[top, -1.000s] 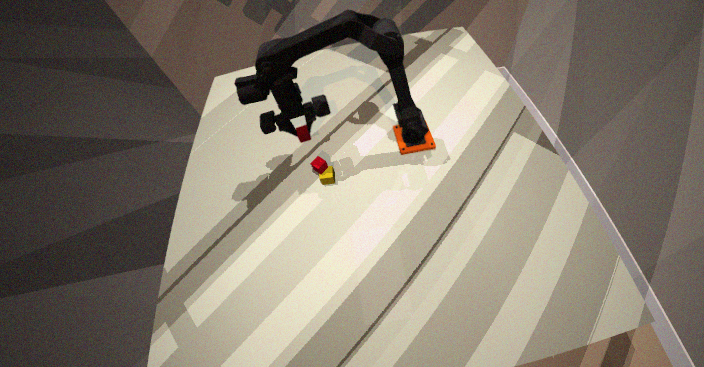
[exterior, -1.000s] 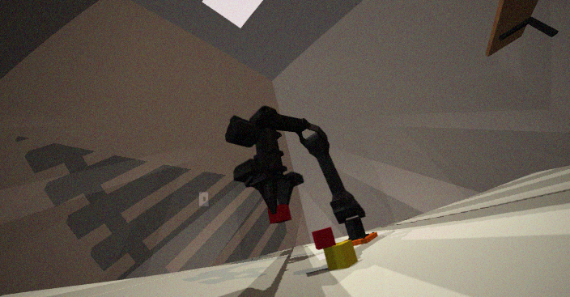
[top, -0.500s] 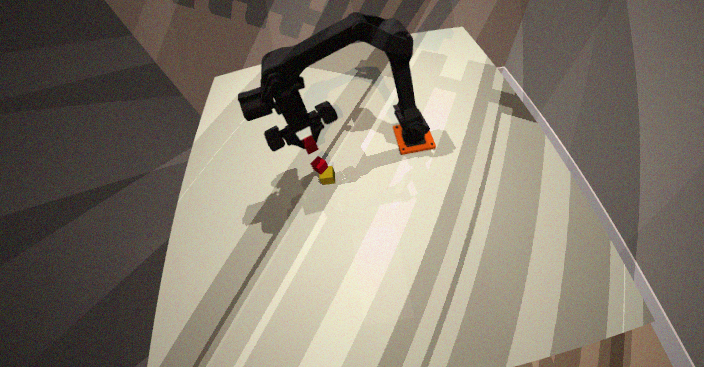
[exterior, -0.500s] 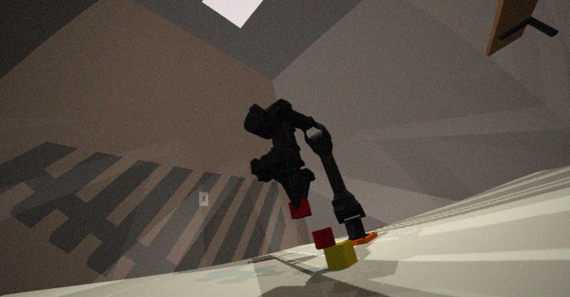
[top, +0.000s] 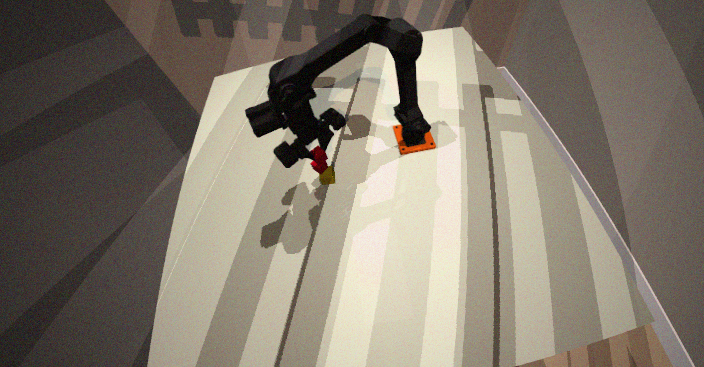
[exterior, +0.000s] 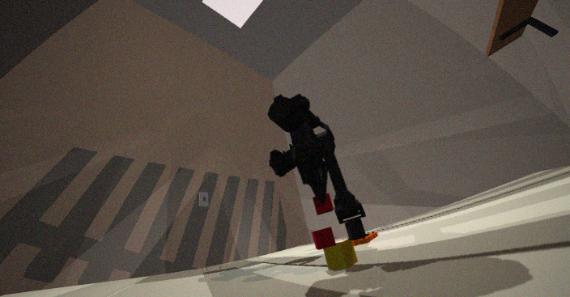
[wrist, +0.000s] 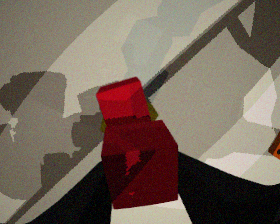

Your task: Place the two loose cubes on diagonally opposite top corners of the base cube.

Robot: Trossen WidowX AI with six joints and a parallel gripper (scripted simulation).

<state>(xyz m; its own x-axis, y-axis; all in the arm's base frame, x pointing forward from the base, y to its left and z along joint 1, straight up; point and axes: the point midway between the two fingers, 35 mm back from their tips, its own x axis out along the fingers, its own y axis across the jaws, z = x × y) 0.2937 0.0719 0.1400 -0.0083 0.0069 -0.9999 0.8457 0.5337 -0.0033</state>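
My gripper tip is now 10 mm to the right of the yellow cube and 100 mm above it.
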